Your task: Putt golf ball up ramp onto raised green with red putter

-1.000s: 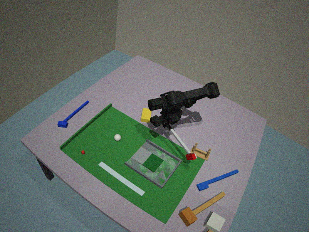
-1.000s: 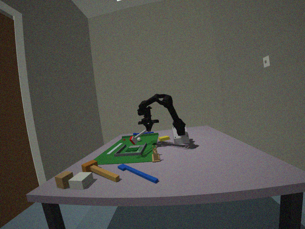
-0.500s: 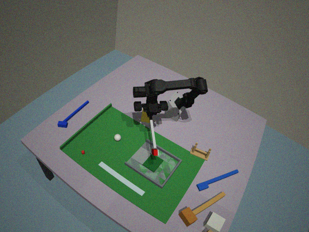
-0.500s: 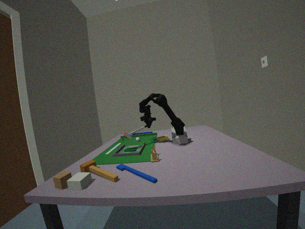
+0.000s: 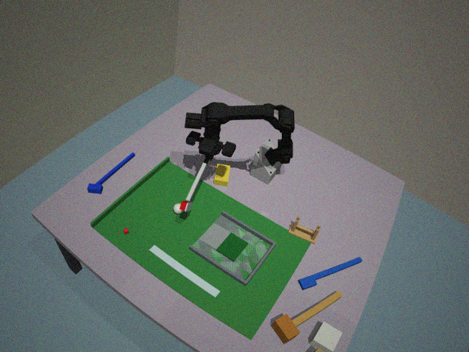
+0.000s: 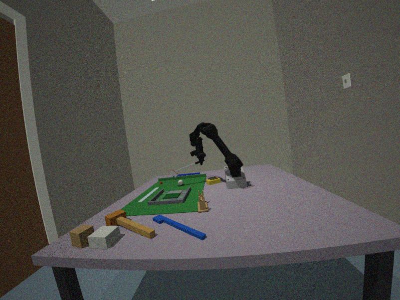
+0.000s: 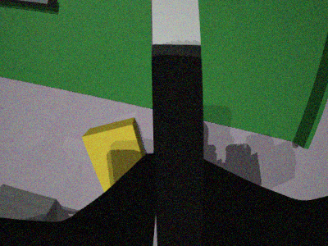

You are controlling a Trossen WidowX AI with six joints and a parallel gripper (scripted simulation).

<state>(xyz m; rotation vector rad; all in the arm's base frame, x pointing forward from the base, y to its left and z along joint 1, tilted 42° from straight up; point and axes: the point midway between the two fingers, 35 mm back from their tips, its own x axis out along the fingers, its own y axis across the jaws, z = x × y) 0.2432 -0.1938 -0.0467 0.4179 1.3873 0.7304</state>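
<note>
Right now the yellow block is 80 mm behind my gripper tip, 30 mm to the left of it and 140 mm below it. Round my gripper tip: red putter: 120 mm ahead, 30 mm to the left; white golf ball: 190 mm ahead, 10 mm to the right, 130 mm below; green mat: 230 mm ahead, 140 mm to the left, 150 mm below.
</note>
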